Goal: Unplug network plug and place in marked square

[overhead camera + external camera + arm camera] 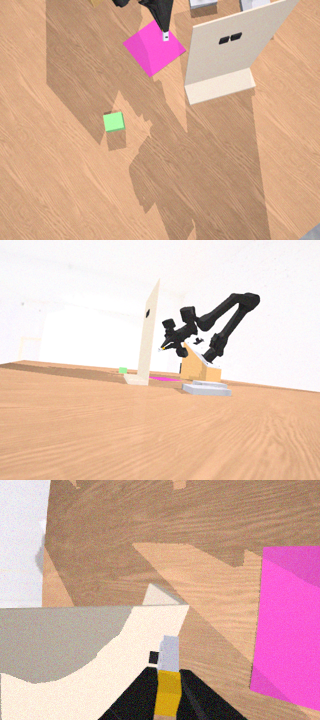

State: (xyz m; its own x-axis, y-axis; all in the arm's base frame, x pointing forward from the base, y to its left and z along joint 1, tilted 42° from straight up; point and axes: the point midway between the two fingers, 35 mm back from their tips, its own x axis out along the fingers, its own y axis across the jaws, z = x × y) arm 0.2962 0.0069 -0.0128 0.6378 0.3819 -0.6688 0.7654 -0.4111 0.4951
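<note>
My gripper tip is 13 cm above the magenta marked square, 4 cm past it and 1 cm to the left of it. The rest, counted from my gripper tip: network plug right at my gripper tip; cream panel 13 cm ahead, 7 cm to the left, 1 cm above; green cube 21 cm to the right, 12 cm below, 8 cm ahead.
</note>
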